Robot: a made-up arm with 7 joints.
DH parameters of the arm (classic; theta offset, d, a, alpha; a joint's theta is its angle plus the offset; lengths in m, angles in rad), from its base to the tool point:
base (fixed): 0 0.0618 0.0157 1.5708
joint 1: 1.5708 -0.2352 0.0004 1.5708
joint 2: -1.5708 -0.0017 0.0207 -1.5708
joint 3: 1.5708 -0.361 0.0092 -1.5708
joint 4: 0 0.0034 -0.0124 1.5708
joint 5: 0 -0.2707 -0.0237 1.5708
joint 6: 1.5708 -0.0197 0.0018 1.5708
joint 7: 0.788 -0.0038 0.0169 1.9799
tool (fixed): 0.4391 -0.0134 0 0
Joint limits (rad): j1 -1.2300..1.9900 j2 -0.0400..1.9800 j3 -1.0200..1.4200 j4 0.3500..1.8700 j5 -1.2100..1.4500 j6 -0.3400..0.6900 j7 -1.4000..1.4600
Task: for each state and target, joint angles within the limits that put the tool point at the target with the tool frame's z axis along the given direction. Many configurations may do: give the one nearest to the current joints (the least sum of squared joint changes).
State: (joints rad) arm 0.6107 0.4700 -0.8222 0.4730 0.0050 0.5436 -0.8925
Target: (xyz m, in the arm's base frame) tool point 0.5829 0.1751 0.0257 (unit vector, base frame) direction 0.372 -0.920 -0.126
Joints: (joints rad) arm 1.2809 0.0275 -0.5441 0.5337 0.1209 0.5664 -1.2443
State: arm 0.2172 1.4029 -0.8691 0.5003 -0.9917 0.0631 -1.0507
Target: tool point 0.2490 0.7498 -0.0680 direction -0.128 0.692 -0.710
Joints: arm 0.8039 1.2683 -0.7470 0.5565 -1.2100 0.3071 -1.2283
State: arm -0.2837 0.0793 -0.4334 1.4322 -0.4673 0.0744 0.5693
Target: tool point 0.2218 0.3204 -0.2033 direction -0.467 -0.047 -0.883
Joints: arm 0.0058 0.6385 -0.3890 1.8700 -1.1734 0.0509 -0.2946
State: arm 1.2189 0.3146 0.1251 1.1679 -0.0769 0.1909 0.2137
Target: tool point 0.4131 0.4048 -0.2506 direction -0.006 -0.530 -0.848
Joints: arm 0.5122 0.4797 -0.2719 0.9212 -0.8726 0.5165 -0.6637
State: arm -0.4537 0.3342 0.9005 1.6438 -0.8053 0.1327 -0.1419
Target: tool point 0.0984 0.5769 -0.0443 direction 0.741 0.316 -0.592
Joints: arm -0.1520 0.6027 1.2620 1.8542 -1.0743 0.3745 -0.7039
